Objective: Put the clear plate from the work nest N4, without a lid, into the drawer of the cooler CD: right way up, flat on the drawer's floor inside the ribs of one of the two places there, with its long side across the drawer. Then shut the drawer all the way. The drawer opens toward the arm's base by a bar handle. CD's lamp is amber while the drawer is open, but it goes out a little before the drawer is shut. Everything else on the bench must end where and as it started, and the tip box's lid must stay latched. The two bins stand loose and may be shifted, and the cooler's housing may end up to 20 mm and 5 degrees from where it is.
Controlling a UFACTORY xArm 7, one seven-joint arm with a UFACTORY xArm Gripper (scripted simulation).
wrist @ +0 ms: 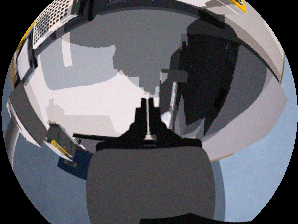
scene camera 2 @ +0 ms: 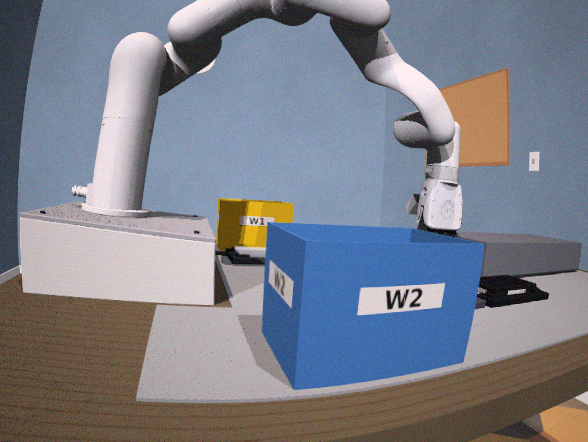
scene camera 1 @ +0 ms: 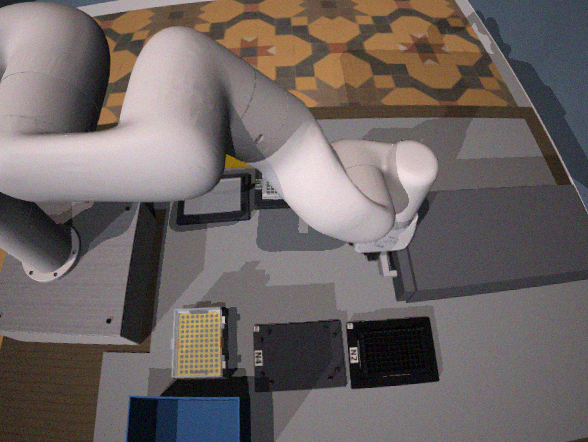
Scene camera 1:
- gripper: 370, 254
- grey cooler CD: 469, 242
